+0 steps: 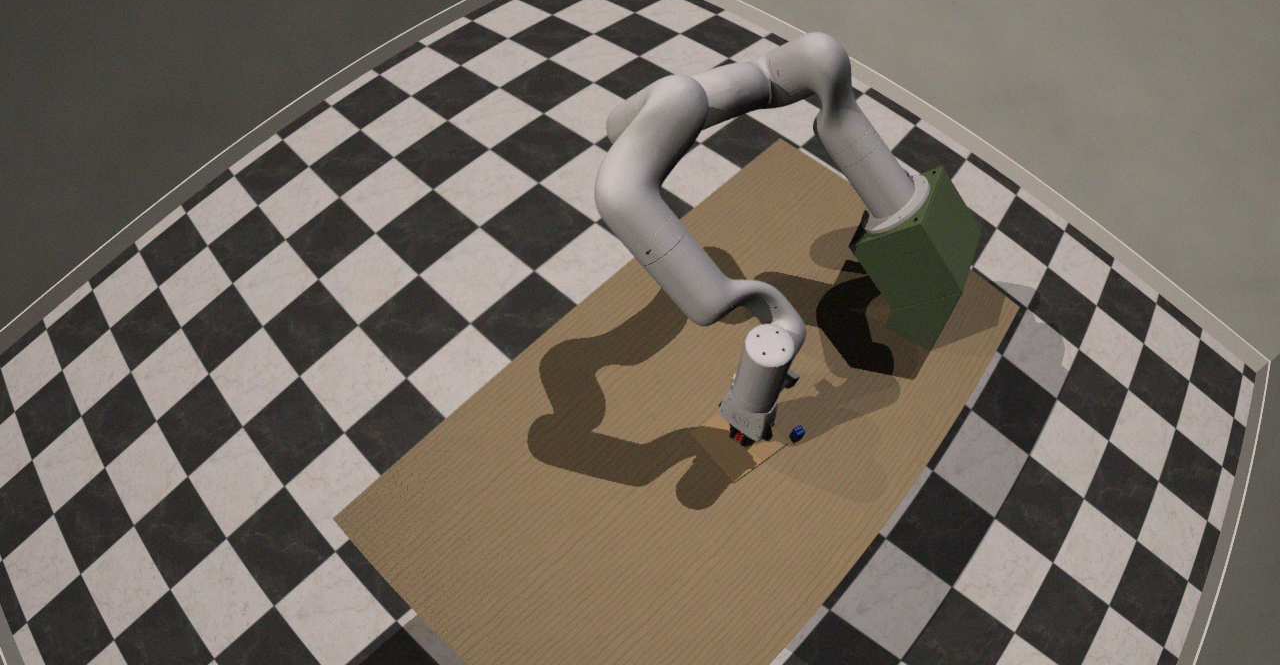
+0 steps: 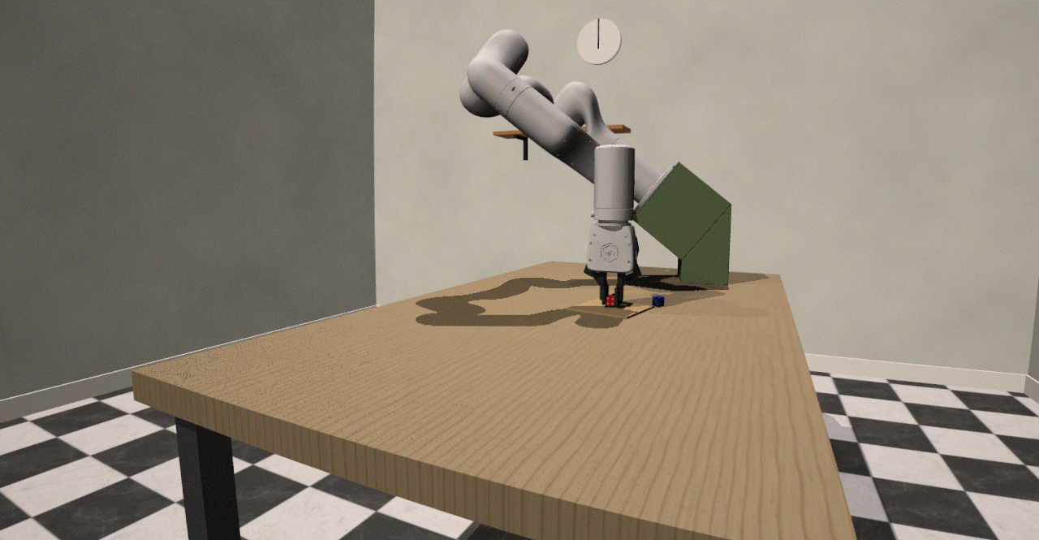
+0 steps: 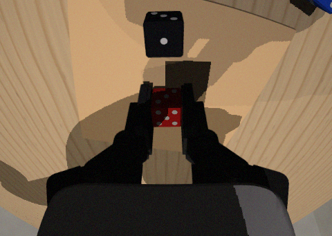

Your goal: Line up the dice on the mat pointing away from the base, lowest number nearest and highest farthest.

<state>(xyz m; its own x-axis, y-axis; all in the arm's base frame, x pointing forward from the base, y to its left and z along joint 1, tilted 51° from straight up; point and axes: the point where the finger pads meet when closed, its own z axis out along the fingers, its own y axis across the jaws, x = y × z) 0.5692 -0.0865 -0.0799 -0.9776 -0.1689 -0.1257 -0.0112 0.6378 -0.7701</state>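
Right now the red die is 10 mm below my hand. The rest, counted from my hand: tan mat 30 mm below; black die 50 mm behind, 20 mm below; blue die 90 mm to the left, 80 mm behind, 20 mm below.
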